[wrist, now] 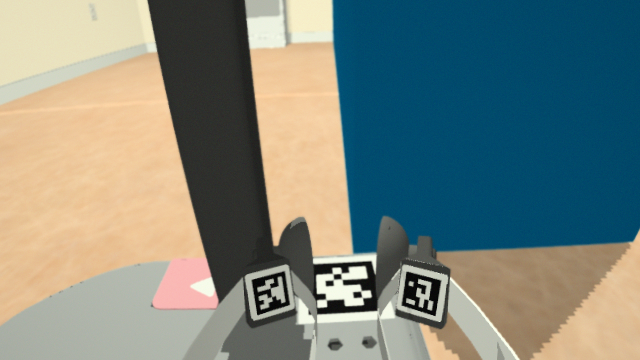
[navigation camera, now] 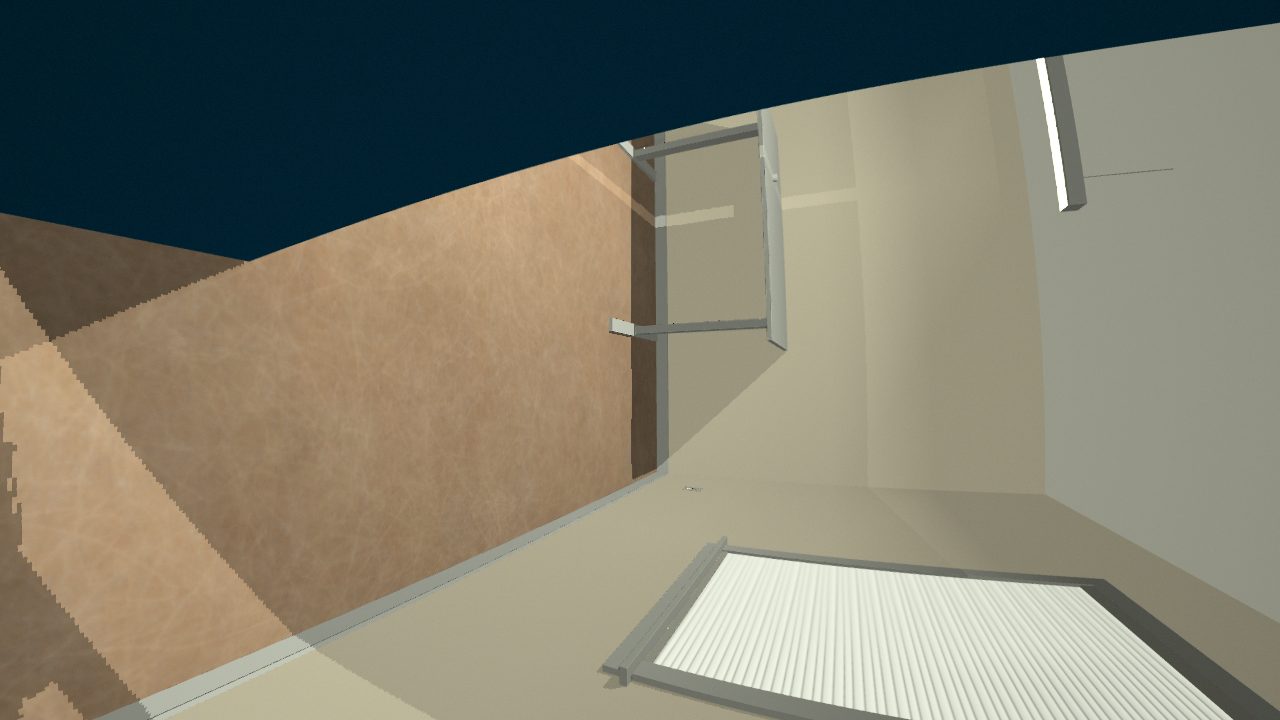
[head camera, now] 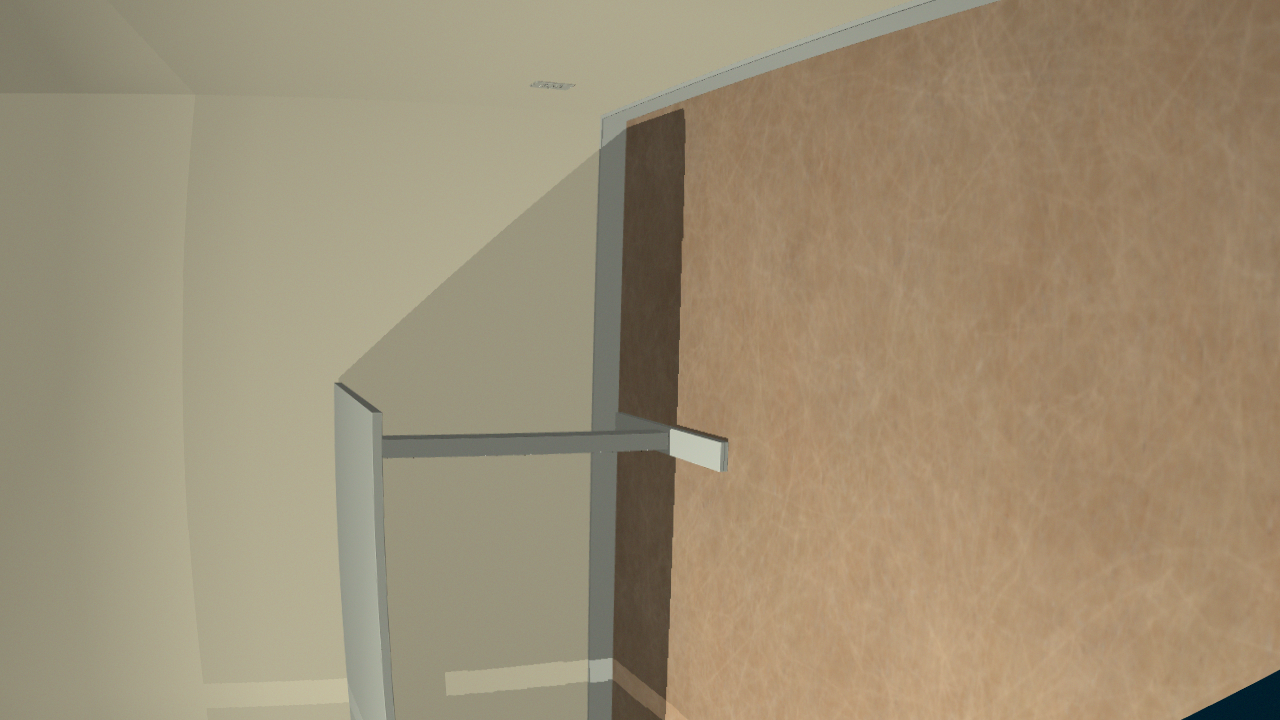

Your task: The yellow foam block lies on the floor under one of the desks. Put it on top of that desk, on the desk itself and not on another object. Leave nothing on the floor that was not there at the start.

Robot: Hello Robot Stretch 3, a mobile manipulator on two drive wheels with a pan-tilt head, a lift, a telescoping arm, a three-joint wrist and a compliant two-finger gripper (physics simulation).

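Frame: origin at the robot's base, x ahead, y left, z up, level; millimetres.
Seen in the pictures: gripper, fingertip midpoint: (wrist: 343,244).
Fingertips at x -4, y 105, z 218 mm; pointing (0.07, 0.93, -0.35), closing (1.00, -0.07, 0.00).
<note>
A point is followed by its place in that frame.
The yellow foam block does not show in the head, navigation or wrist view. A desk with a pale top (head camera: 358,537) @(y 485, x 2579, z 950 mm) (navigation camera: 775,259) @(y 608, x 2566, z 950 mm) and grey legs stands by the far wall. It appears sideways in the head and navigation views, and the floor beneath it is in shadow. I cannot tell whether it is the desk the task means. My gripper (wrist: 343,244) @(y 105, x -4, z 218 mm) is open in the wrist view, with nothing between its fingertips. It is above my grey base (wrist: 125,300) @(y 122, x -154, z 160 mm), beside my black mast (wrist: 210,125) @(y 116, x -66, z 284 mm).
A large dark blue panel (wrist: 480,125) @(y 339, x 186, z 196 mm) (navigation camera: 313,107) @(y 335, x 259, z 765 mm) stands close in front of the gripper; its edge also shows in the head view's bottom right corner. A window with a white blind (navigation camera: 895,635) @(y -681, x 1227, z 1406 mm) is on a side wall. A light bar (navigation camera: 1065,134) @(y 818, x 1868, z 2100 mm) hangs from the ceiling.
</note>
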